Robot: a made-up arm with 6 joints.
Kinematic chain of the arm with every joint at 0, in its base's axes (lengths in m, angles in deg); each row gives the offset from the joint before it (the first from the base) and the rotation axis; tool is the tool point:
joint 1: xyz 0 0 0.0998 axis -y
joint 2: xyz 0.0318 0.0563 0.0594 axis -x
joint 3: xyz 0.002 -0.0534 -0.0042 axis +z
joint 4: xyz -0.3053 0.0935 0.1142 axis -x
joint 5: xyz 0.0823 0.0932 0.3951 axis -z
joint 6: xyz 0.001 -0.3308 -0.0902 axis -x
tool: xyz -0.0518 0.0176 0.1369
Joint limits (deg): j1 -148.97..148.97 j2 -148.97..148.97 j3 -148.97..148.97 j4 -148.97..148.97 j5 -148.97..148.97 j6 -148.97..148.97
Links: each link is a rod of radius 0.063 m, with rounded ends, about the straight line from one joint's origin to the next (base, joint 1, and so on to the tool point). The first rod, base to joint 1, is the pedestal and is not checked.
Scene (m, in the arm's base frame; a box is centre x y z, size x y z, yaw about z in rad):
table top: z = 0
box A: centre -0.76 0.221 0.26 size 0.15 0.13 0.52 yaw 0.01
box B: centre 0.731 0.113 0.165 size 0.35 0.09 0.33 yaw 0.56
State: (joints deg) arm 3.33 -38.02 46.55 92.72 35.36 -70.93
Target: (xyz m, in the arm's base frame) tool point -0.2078 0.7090 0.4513
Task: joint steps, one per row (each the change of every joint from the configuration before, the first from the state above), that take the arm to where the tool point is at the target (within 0.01 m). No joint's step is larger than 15 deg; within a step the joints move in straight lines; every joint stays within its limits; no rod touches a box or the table.
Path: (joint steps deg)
1: -0.56 4.09 -14.69 -1.81 -0.35 1.13
2: -0.56 4.09 -14.69 -1.80 -0.35 1.13
3: -0.56 4.09 -14.69 -1.81 -0.35 1.13
4: -2.78 7.12 -10.58 2.49 5.86 2.95
5: -2.79 7.12 -10.58 2.49 5.86 2.94
6: -2.78 7.11 -10.58 2.48 5.86 2.94

